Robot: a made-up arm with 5 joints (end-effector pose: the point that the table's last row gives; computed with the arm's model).
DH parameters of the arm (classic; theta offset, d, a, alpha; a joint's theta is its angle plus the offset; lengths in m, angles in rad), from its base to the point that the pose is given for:
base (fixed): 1.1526 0 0.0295 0
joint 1: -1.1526 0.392 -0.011 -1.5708
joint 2: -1.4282 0 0.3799 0
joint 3: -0.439 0 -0.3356 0
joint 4: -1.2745 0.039 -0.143 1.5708
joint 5: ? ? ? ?
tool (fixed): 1.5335 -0.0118 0 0
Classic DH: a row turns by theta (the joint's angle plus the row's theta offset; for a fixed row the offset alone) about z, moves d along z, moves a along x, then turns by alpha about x.
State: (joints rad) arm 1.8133 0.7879 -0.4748 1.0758 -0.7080
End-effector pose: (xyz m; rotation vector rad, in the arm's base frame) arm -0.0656 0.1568 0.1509 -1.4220 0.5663 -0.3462
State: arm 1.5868 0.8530 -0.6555 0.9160 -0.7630
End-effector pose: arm -0.0338 0.2652 0.0984 -1.1280 0.8045 -0.3597
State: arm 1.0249 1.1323 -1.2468 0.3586 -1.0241
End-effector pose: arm 0.2694 0.5121 0.0097 -0.1667 0.9477 -0.2523
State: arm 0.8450 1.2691 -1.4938 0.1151 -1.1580
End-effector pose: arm 0.4264 0.5344 0.0088 0.1435 0.7771 -0.1662
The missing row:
joint 5: 0.6118 0.1571 0.0379 2.2995
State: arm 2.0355 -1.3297 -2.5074 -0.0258 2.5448
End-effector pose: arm 0.3838 -0.7809 0.7223 0.8903 -1.9649 -0.5749
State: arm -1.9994 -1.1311 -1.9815 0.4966 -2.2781
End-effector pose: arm 0.2008 0.4392 1.1364 -1.7562 -1.0265 -1.4189
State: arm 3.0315 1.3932 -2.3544 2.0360 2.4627
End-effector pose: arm -0.6170 0.0635 0.0638 1.2398 -0.2345 -0.9932
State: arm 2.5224 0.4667 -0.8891 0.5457 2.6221
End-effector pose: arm -0.4805 0.3451 0.2651 1.0098 0.3276 -2.0955
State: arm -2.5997 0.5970 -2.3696 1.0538 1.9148
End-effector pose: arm -0.6313 -0.4230 0.8268 -0.3337 1.3386 -0.6331
